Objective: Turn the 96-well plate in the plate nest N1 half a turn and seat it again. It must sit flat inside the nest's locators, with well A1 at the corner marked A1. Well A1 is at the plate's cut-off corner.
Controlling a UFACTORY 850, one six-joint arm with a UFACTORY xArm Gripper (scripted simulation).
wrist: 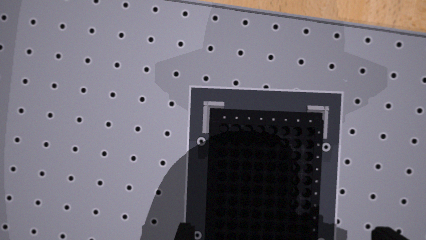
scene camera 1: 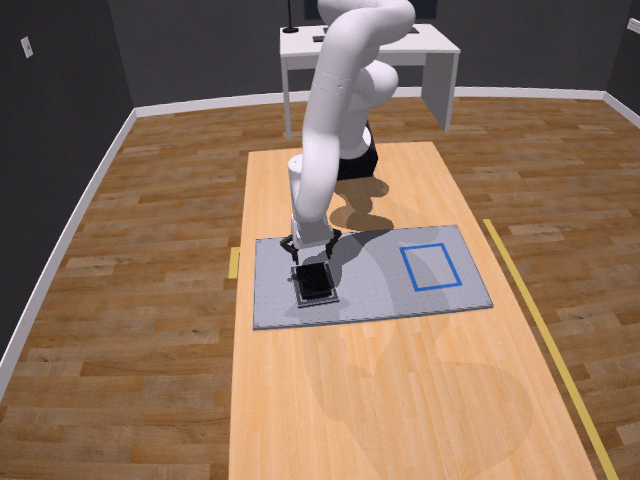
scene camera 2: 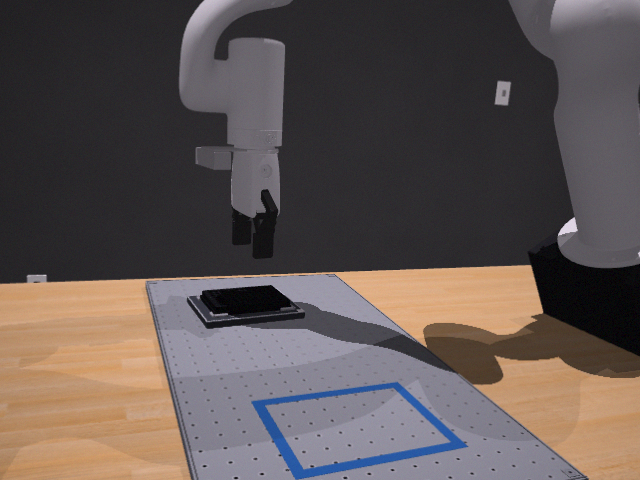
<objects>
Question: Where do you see a plate nest N1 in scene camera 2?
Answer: At 200,305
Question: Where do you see a black 96-well plate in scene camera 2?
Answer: At 242,300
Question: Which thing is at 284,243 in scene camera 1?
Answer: My gripper.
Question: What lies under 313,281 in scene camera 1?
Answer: A black 96-well plate.
</objects>
